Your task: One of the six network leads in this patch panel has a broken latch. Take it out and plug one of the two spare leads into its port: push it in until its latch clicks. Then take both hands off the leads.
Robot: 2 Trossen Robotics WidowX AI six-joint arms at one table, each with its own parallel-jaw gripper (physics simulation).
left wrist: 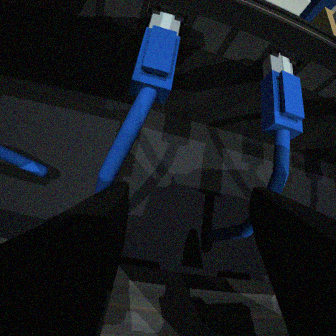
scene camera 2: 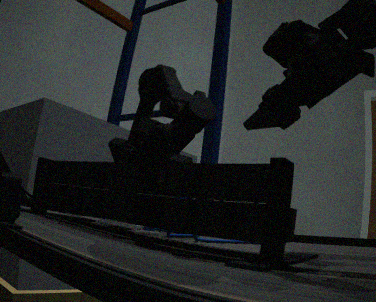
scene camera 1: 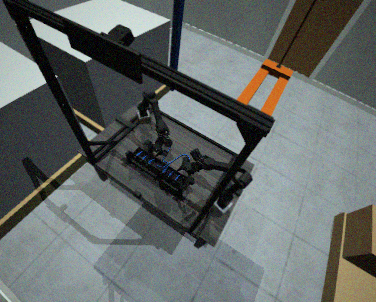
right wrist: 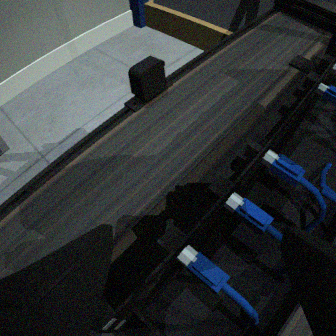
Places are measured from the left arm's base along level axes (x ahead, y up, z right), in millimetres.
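Where they show: left gripper, fingertip midpoint: (left wrist: 190,196) (scene camera 1: 150,157); right gripper, fingertip midpoint: (scene camera 2: 252,118) (scene camera 1: 177,175) (right wrist: 199,237); left arm's base, link origin: (scene camera 1: 143,113); right arm's base, link origin: (scene camera 1: 222,203).
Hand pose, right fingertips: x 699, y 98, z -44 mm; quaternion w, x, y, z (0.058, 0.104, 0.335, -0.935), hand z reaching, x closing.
Each offset is from my right fingertips to the top centre of the thing. "pt": to the spot under its first point. Level surfaces: height alone.
The black patch panel @[dz +98, dx -149, dy -58 mm] (scene camera 1: 159,174) (scene camera 2: 150,182) (left wrist: 240,47) stands on the table. Two blue plugs @[pt dz +129, dx -203, dy -72 mm] (left wrist: 157,55) @[pt dz +158, dx -242, dy -73 mm] (left wrist: 282,97) sit in it in the left wrist view. My left gripper (left wrist: 190,196) is open and empty below them; the panel hides its fingers in scene camera 2. My right gripper (scene camera 2: 267,125) (right wrist: 199,237) is open, above the panel's right part. Blue plugs @[pt dz -1, dx -11, dy -72 mm] (right wrist: 207,270) @[pt dz +29, dx -55, dy -72 mm] (right wrist: 255,212) @[pt dz +60, dx -96, dy -72 mm] (right wrist: 287,165) sit in a row beneath it, none held. A blue cable @[pt dz -106, dx -219, dy -162 mm] (scene camera 1: 179,157) arcs behind the panel. Which latch is broken, I cannot tell.
A black gantry frame (scene camera 1: 200,91) spans the table @[dy -167 mm] (right wrist: 165,145). A dark block (right wrist: 147,78) stands at the table's edge in the right wrist view. A loose blue cable end @[pt dz +77, dx -181, dy -128 mm] (left wrist: 22,162) shows at the left of the left wrist view. The light is dim.
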